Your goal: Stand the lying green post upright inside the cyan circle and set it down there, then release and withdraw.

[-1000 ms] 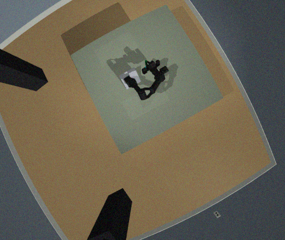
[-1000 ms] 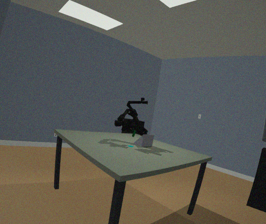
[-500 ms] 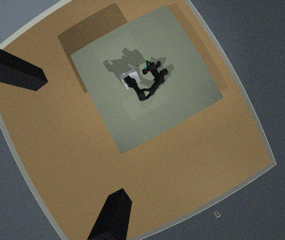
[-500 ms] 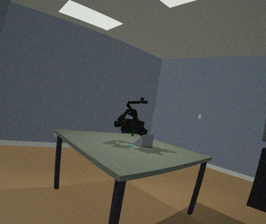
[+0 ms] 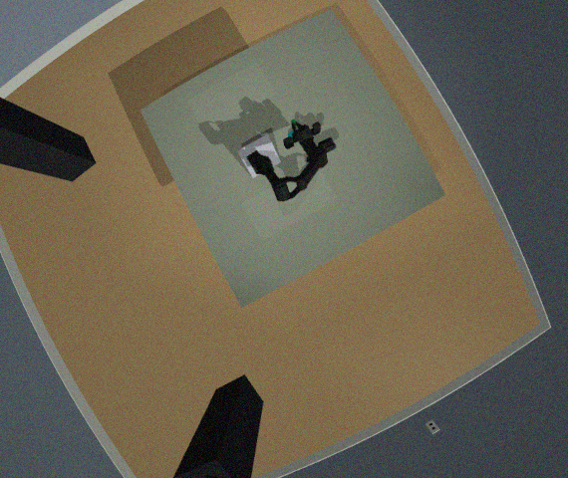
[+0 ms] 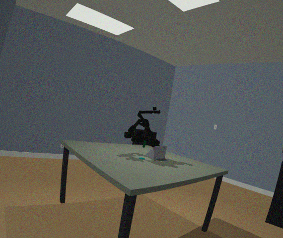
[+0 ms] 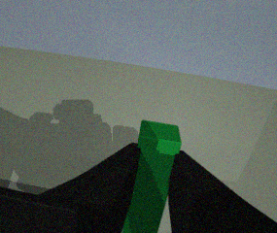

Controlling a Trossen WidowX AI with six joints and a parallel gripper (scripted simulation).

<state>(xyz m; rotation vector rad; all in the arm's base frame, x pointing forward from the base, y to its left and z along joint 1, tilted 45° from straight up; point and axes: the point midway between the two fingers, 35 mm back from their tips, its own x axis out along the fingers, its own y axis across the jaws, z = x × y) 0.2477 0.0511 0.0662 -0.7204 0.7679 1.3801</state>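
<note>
Now: gripper tip 16 cm above the cyan circle. The rest, counted from my gripper tip: green post (2 cm below).
</note>
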